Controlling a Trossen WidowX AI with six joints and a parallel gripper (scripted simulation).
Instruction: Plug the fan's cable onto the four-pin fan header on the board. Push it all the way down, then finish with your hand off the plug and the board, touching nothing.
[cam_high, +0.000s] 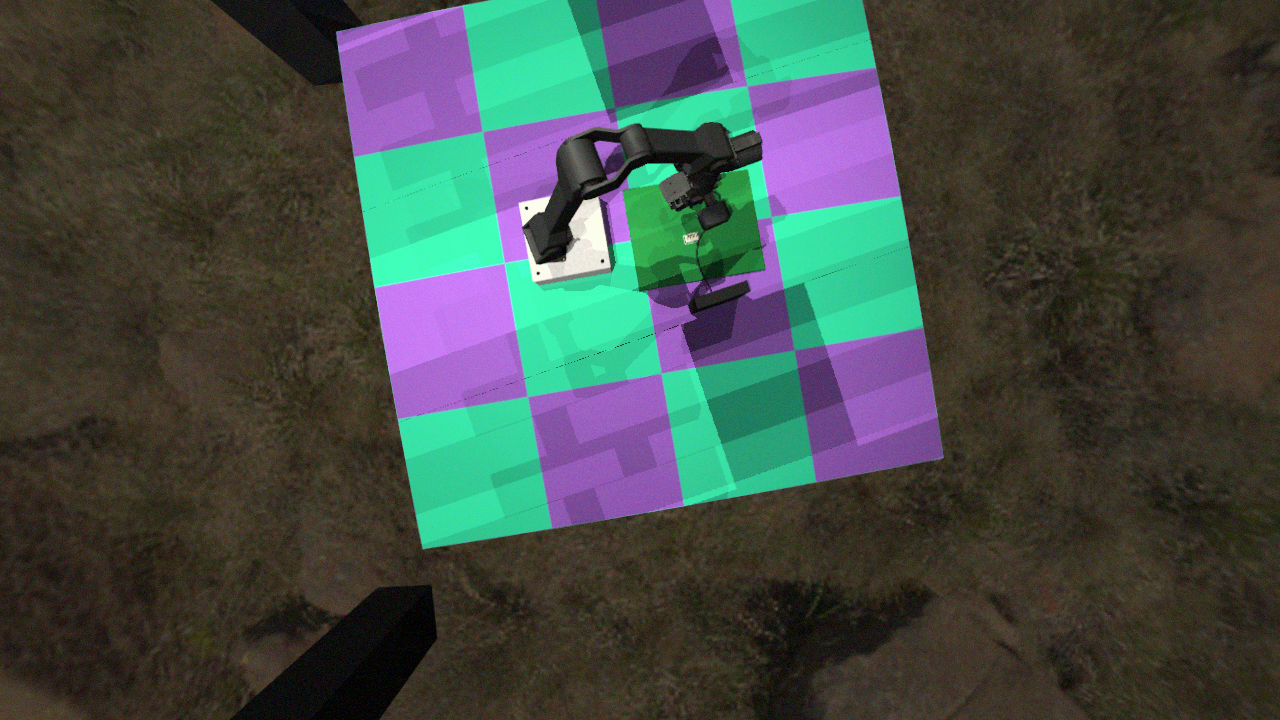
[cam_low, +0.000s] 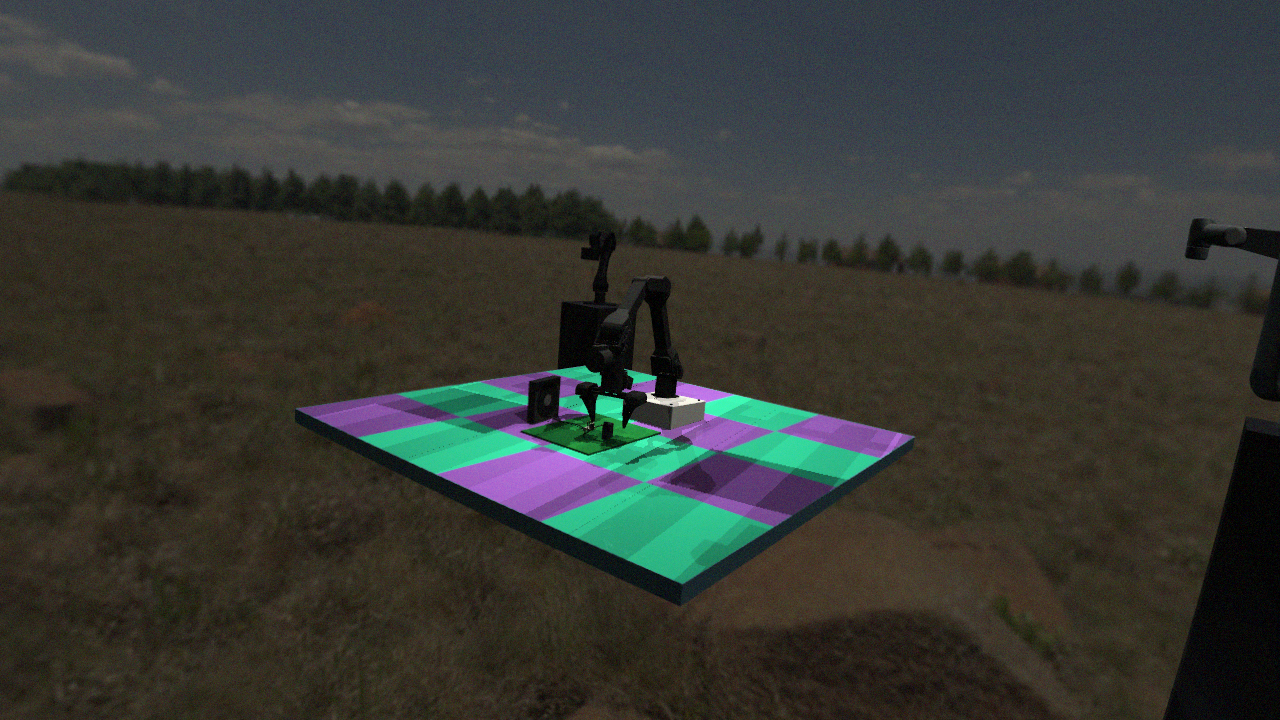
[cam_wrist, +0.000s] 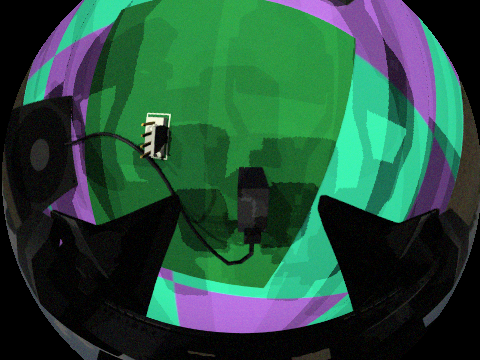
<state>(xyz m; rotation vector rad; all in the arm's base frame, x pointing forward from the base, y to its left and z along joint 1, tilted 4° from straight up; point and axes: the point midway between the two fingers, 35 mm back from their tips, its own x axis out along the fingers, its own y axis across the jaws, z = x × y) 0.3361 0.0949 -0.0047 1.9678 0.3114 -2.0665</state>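
My gripper tip is now 20 mm above the dark plug. Also, from my gripper tip: green board: 60 mm to the right, 50 mm below; then four-pin header: 10 mm behind, 80 mm to the right, 40 mm below; then black fan: 30 mm ahead, 230 mm to the right, 20 mm above.
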